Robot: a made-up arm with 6 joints.
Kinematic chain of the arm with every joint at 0, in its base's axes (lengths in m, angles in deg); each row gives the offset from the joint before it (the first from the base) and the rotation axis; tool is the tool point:
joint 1: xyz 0 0 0.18 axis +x
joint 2: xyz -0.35 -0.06 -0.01 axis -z
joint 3: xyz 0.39 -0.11 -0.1 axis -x
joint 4: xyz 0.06 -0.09 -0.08 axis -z
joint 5: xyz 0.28 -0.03 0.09 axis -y
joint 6: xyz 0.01 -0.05 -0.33 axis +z
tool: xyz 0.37 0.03 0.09
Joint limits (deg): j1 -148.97..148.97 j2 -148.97..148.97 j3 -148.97..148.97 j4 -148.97..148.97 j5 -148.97..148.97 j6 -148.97..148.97
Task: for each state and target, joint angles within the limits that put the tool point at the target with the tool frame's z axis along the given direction. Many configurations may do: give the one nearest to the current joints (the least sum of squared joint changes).
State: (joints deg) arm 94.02 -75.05 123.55 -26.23 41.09 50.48
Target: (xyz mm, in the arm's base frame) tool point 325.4 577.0 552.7 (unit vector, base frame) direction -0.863 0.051 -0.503
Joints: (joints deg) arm 63.52 -71.63 140.70 -27.88 50.04 61.31
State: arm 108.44 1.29 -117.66 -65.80 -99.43 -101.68
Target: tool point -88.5 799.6 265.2 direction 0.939 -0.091 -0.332
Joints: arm 139.45 52.82 -95.61 -19.74 -133.37 -62.87
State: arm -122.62 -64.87 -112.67 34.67 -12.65 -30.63
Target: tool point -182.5 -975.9 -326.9 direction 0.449 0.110 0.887
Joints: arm -121.00 -63.45 -131.73 24.34 35.57 -34.98
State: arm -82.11 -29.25 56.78 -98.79 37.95 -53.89
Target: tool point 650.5 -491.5 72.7 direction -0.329 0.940 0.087
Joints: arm -46.34 15.63 92.47 -58.01 63.67 -35.24
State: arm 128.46 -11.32 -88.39 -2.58 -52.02 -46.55
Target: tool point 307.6 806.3 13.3 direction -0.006 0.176 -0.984
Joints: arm 113.70 35.48 -69.91 5.41 -34.19 -51.80
